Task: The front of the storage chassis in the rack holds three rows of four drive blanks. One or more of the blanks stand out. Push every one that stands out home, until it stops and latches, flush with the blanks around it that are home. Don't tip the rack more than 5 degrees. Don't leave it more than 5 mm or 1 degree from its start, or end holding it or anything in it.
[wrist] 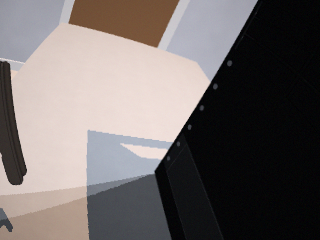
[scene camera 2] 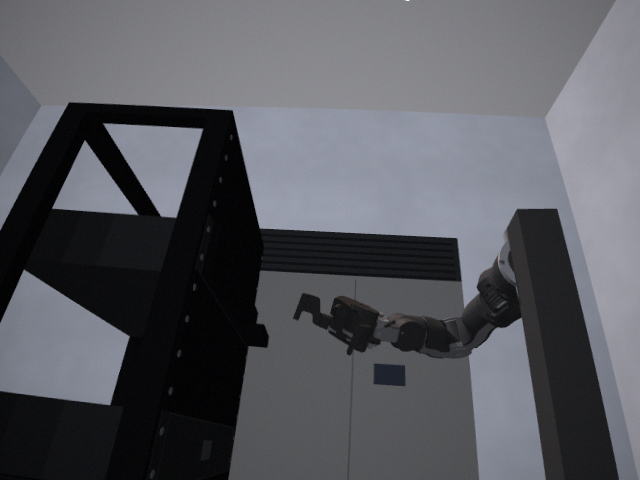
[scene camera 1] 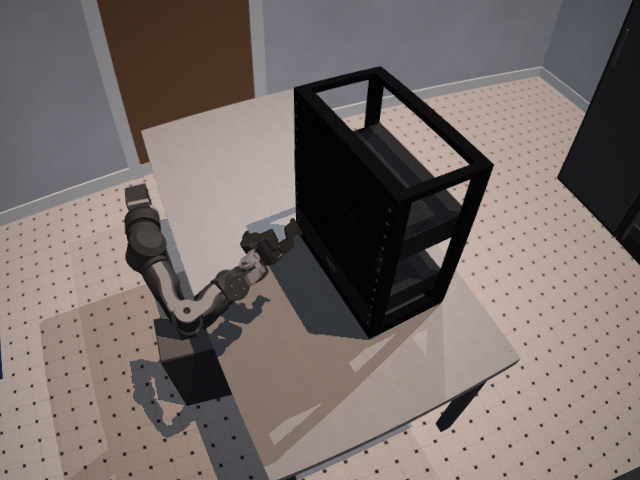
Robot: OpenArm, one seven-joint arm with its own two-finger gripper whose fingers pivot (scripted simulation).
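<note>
Through scene camera 2 I see my gripper (scene camera 2: pixel 322 321). Scene camera 1 gives me the gripper again (scene camera 1: pixel 274 231), and there I also find an arm base pedestal (scene camera 1: pixel 198 377).
</note>
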